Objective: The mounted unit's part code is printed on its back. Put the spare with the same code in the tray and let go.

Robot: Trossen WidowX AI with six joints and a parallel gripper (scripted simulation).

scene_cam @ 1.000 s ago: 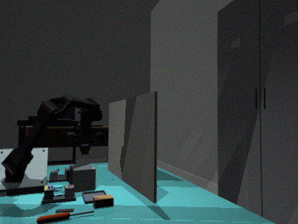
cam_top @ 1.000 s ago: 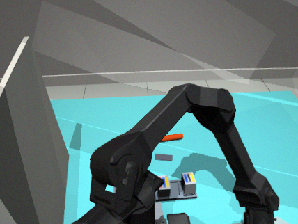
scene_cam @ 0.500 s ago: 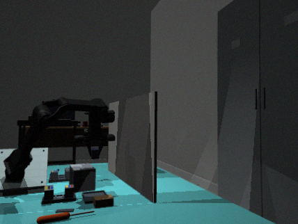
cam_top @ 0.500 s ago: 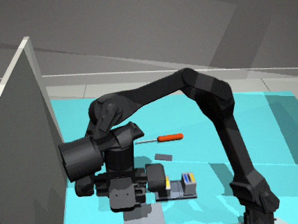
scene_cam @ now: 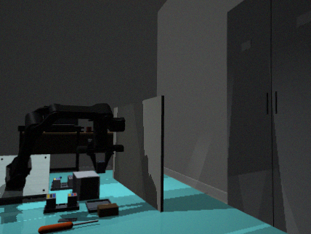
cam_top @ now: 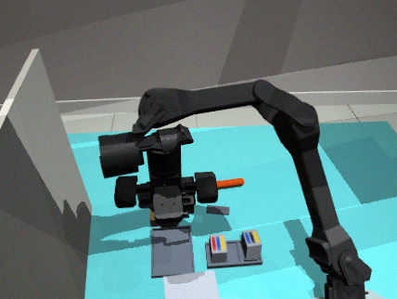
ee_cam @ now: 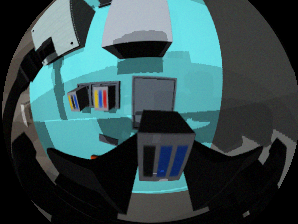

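Now: gripper tip 140 mm above the dark tray. The rest, counted from my gripper tip: brown block: 130 mm below, 100 mm to the right, 20 mm ahead; grey rack: 140 mm below, 140 mm behind, 10 mm to the left; grey mounted unit: 190 mm to the left, 90 mm below, 50 mm behind.
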